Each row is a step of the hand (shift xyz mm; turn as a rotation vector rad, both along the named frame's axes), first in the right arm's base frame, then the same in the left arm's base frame.
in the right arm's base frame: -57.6 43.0 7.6 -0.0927 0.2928 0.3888
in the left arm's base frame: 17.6 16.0 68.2 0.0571 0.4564 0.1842
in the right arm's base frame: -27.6 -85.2 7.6 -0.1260 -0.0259 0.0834
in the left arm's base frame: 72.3 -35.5 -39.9 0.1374 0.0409 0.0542
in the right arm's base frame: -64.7 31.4 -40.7 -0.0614 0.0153 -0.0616
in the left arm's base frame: 8.8 -32.9 75.3 0.0071 -0.0578 0.0663
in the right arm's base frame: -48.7 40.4 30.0 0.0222 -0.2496 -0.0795
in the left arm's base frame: 22.5 36.1 55.6 0.0976 -0.1765 -0.1686
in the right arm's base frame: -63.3 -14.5 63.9 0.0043 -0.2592 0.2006
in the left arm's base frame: 79.3 39.3 21.7 0.2347 0.0631 -0.2200
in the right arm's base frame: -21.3 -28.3 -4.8 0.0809 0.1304 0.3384
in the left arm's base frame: 29.3 -20.3 -3.2 0.0116 0.3694 -0.0381
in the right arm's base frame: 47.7 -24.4 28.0 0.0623 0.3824 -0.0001
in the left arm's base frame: -6.6 21.9 -56.0 -0.2676 0.1792 0.2154
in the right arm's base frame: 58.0 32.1 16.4 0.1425 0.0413 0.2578
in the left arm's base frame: -51.8 38.4 -22.5 -0.0127 0.2694 -0.1255
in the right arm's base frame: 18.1 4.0 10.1 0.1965 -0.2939 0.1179
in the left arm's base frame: -10.5 13.7 -12.1 0.0876 0.0072 -0.3622
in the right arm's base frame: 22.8 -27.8 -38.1 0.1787 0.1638 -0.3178
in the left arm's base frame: -15.6 -42.0 -27.1 -0.3544 -0.1778 0.0502
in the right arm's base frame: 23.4 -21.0 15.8 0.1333 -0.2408 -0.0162
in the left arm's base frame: 3.0 8.6 -34.0 0.0428 -0.0982 -0.2540
